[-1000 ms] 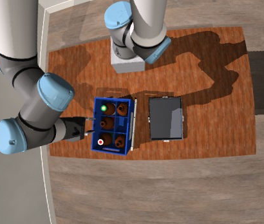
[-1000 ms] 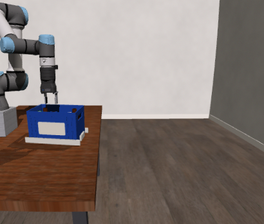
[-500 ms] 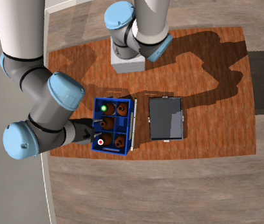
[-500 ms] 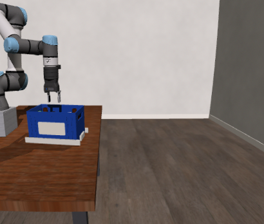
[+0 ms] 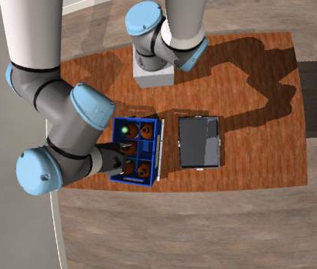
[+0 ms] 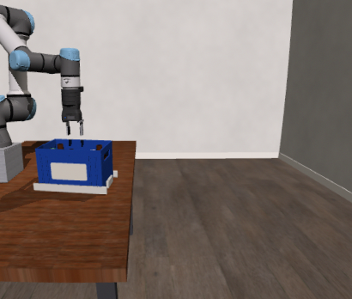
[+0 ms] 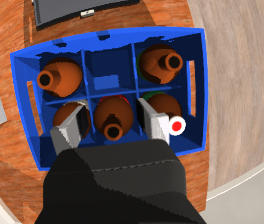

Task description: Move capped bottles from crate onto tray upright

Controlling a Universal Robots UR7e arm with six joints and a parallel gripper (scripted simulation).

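My hand is 150 mm above the green-capped bottle, 90 mm past it and 30 mm to the left of it. Also, from my hand: brown bottle: 150 mm below, 100 mm ahead, 30 mm to the left; then blue crate: 150 mm below; then red-capped bottle: 150 mm below, 80 mm ahead, 60 mm to the right.
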